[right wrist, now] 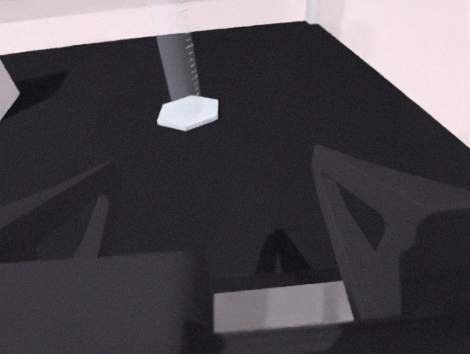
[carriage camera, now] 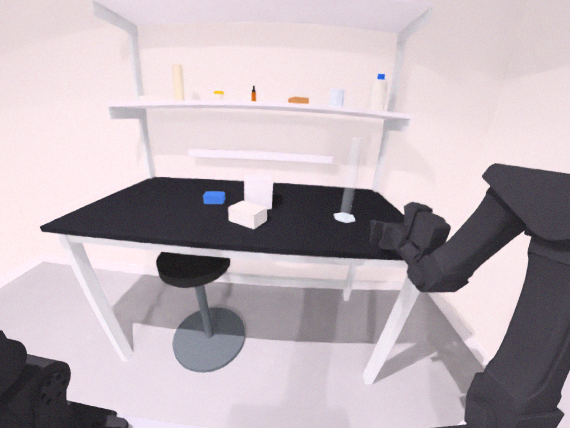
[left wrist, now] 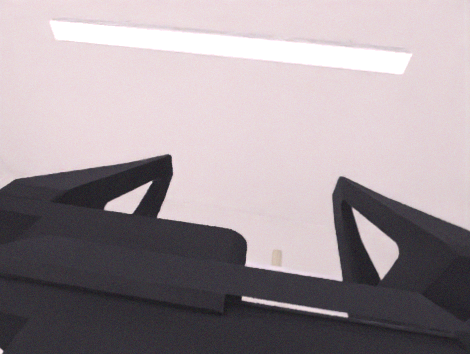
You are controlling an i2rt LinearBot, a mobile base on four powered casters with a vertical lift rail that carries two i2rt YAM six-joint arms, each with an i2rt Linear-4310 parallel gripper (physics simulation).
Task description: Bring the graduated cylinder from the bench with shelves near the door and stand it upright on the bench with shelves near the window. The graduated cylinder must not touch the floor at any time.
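Frame: origin at the left arm's base, x ahead, y left, z up, level; centimetres.
Seen in the pictures: left gripper, between the fingertips: [left wrist: 252, 174]; right gripper, between the fingertips: [right wrist: 215, 163] [carriage camera: 386, 223].
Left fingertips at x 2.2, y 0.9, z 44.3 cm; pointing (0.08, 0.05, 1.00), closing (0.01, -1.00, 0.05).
Pixels of each thing's top centre, then the offset from my left fingertips to it. Level surfaces: height alone.
- clear graduated cylinder, centre of its top: [carriage camera: 357, 138] dx +73.0, dy -59.0, dz -6.1 cm
- black bench top, height of its surface: dz -39.6 cm
- smaller white box, centre of its top: [carriage camera: 247, 207] dx +64.8, dy -18.6, dz -33.8 cm
- blue block, centre of its top: [carriage camera: 214, 193] dx +83.5, dy +1.0, dz -35.6 cm
- shelf, height of its surface: dz +4.2 cm
- stool, centre of its top: [carriage camera: 194, 255] dx +73.9, dy +11.0, dz -65.0 cm
The clear graduated cylinder [carriage camera: 348, 192] [right wrist: 180, 70] stands upright on its pale hexagonal base, on the right part of the black bench top [carriage camera: 150, 215] [right wrist: 280, 90]. My right gripper [carriage camera: 375, 233] [right wrist: 215, 163] is open and empty, low over the bench's front right part. In the right wrist view the cylinder's base lies beyond the fingertips, a little left of midway between them, and its top is cut off by the frame. My left gripper [left wrist: 252, 174] is open and empty, facing the wall and ceiling. Which of the two benches this is, I cannot tell.
A white box [carriage camera: 258, 192], a smaller white box [carriage camera: 247, 215] and a blue block [carriage camera: 214, 197] stand left of the cylinder. A shelf [carriage camera: 225, 105] above holds bottles and jars. A stool [carriage camera: 192, 270] stands under the bench's front edge. A wall is at the right.
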